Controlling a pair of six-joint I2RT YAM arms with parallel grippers.
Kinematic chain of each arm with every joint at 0, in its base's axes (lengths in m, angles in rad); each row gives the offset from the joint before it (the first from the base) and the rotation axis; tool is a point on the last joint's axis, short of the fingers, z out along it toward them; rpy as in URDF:
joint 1: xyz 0 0 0.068 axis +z
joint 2: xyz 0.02 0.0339 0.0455 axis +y
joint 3: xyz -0.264 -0.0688 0 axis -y
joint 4: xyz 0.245 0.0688 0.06 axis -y
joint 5: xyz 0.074 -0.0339 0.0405 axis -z
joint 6: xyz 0.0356 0 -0.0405 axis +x
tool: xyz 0 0 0 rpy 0 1.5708 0
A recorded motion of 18 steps. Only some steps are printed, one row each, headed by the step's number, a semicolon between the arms.
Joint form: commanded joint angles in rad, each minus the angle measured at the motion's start. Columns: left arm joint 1, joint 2, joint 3, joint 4, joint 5, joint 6; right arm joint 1, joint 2, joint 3, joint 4, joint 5, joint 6.
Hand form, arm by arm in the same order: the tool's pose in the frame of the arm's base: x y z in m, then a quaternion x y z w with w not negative. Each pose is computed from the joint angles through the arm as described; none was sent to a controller.
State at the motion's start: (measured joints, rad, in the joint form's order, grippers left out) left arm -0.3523 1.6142 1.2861 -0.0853 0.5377 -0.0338; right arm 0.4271 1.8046 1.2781 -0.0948 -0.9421 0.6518
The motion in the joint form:
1: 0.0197 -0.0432 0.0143 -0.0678 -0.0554 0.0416; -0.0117 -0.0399 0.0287 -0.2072 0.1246 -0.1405
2: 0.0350 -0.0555 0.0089 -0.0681 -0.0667 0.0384; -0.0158 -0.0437 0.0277 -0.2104 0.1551 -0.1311
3: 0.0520 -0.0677 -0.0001 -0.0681 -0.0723 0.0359; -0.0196 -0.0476 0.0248 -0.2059 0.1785 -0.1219
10: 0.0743 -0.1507 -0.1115 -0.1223 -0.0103 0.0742; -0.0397 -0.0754 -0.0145 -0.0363 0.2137 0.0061
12: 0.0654 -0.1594 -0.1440 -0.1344 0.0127 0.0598; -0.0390 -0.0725 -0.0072 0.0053 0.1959 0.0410
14: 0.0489 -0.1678 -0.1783 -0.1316 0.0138 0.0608; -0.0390 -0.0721 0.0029 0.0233 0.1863 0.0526
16: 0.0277 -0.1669 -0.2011 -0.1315 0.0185 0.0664; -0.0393 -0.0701 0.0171 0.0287 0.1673 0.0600
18: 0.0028 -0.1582 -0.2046 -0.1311 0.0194 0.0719; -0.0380 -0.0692 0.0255 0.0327 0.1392 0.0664
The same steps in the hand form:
1: 0.3428 -0.1359 0.3264 0.26587 0.78194 -0.28316 0.48755; 0.3449 0.1805 0.2503 -0.11618 0.84977 0.48849 0.16053
2: 0.3423 -0.1294 0.3287 0.25623 0.78412 -0.27577 0.49341; 0.3457 0.1783 0.2506 -0.10453 0.85576 0.47840 0.16696
3: 0.3417 -0.1225 0.3297 0.24736 0.78646 -0.26997 0.49740; 0.3465 0.1764 0.2511 -0.09546 0.85927 0.47145 0.17400
10: 0.3180 -0.1094 0.3138 0.26318 0.79784 -0.28092 0.46397; 0.3528 0.1695 0.2613 -0.05384 0.84069 0.49106 0.22180
12: 0.3121 -0.1115 0.3045 0.26338 0.80433 -0.29604 0.44276; 0.3554 0.1714 0.2664 -0.05256 0.83027 0.50669 0.22616
14: 0.3064 -0.1155 0.2957 0.26884 0.80766 -0.30010 0.43052; 0.3570 0.1723 0.2712 -0.05553 0.82381 0.51453 0.23133
16: 0.3021 -0.1215 0.2877 0.27879 0.80911 -0.30545 0.41750; 0.3584 0.1733 0.2759 -0.06070 0.81811 0.52318 0.23088
18: 0.3001 -0.1294 0.2839 0.29035 0.80755 -0.30984 0.40934; 0.3584 0.1746 0.2791 -0.06822 0.81240 0.53354 0.22513

